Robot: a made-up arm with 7 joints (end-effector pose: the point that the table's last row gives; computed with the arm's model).
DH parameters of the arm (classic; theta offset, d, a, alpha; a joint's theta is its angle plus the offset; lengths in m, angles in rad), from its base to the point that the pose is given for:
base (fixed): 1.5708 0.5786 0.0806 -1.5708
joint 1: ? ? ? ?
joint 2: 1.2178 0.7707 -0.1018 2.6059
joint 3: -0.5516 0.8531 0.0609 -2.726
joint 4: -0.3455 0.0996 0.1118 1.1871
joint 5: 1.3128 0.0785 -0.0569 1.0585
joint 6: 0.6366 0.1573 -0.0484 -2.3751
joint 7: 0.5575 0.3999 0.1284 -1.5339
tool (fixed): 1.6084 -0.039 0 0
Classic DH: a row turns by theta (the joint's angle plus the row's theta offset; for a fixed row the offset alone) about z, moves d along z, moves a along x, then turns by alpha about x.
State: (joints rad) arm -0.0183 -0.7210 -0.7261 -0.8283 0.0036 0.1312 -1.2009
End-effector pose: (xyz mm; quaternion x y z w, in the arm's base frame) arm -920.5 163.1 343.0 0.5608 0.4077 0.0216 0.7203
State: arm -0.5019 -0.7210 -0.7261 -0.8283 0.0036 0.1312 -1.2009
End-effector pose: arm -920.5 263.2 408.4 0.7170 0.3906 0.1186 0.5651
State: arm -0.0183 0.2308 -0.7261 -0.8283 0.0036 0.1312 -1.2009
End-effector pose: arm -491.1 335.2 -137.1 0.5143 -0.0411 0.0404 0.8557
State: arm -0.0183 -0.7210 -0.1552 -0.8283 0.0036 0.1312 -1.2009
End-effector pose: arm -913.8 118.2 517.4 0.4610 0.6211 -0.1061 0.6249
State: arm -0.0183 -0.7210 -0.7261 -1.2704 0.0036 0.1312 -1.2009
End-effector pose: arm -903.7 61.4 474.5 0.4451 0.5884 -0.0020 0.6750
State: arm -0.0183 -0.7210 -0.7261 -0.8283 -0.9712 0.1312 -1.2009
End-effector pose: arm -767.1 -103.4 279.8 0.5799 0.6136 0.3357 0.4178
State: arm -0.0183 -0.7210 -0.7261 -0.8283 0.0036 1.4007 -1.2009
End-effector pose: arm -709.1 457.5 558.8 0.6086 0.3414 -0.5430 0.4671
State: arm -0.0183 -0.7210 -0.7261 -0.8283 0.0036 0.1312 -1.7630
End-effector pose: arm -941.9 227.1 374.5 0.7344 0.3959 -0.1053 0.5412
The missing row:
joint 1: 1.0713 0.1901 0.0715 -1.3684
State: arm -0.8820 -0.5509 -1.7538 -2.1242 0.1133 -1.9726 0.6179
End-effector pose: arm -397.1 150.6 474.4 -0.3855 -0.6986 0.5237 0.2984
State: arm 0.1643 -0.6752 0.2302 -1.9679 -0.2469 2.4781 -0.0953
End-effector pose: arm -593.6 362.1 250.5 0.5601 -0.6086 0.5561 0.0817
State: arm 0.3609 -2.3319 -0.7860 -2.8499 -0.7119 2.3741 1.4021
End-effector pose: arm -510.1 42.7 871.2 0.3329 -0.1579 -0.3090 0.8768
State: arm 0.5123 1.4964 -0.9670 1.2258 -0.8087 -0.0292 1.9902
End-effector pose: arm 258.8 -159.8 455.9 0.0611 0.5472 0.6644 0.5053
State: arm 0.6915 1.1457 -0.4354 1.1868 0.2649 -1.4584 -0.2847
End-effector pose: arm 60.3 -331.0 401.2 0.5171 0.8234 0.2297 0.0431
